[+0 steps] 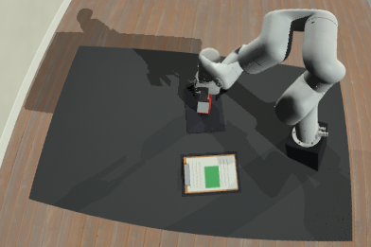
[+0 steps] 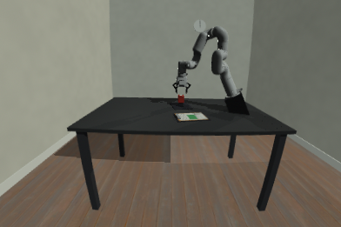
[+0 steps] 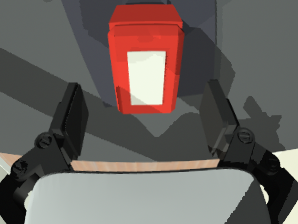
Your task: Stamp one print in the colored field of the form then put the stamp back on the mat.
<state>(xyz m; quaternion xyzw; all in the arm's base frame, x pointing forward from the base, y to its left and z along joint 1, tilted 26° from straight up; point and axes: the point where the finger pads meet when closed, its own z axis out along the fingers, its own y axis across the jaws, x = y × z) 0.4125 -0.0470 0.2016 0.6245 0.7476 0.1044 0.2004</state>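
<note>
Right now my hand is 80 mm above the red stamp. Round my hand: form 90 mm behind, 300 mm to the left, 130 mm below; then dark mat 130 mm below.
</note>
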